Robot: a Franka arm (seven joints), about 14 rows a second.
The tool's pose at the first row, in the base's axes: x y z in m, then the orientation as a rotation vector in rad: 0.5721, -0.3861, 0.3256, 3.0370, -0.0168, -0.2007
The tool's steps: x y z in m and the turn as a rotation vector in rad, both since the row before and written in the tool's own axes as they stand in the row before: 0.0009, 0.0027, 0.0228, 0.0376, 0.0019, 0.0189; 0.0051, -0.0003, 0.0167, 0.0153, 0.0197, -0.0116; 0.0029, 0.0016, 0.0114, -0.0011, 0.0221, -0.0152; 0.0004, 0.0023, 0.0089, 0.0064, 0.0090, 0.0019; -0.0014, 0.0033, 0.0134, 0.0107, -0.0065, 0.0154; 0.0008, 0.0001, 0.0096, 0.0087, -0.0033, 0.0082; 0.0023, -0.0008, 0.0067, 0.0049, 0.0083, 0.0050
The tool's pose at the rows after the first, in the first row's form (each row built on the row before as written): 0.5700, -0.3910, 0.3033, 3.0731, -0.0497, -0.1982; 0.5729, -0.3919, 0.2861, 3.0908, -0.0326, -0.1689; 0.5745, -0.3941, 0.2745, 3.0921, -0.0082, -0.1353; 0.5741, -0.3968, 0.2657, 3.0990, -0.0113, -0.1215; 0.5716, -0.4006, 0.2526, 3.1085, -0.0361, -0.1314; 0.5716, -0.4010, 0.2430, 3.1165, -0.0496, -0.1365; 0.5733, -0.4004, 0.2361, 3.1215, -0.0577, -0.1235
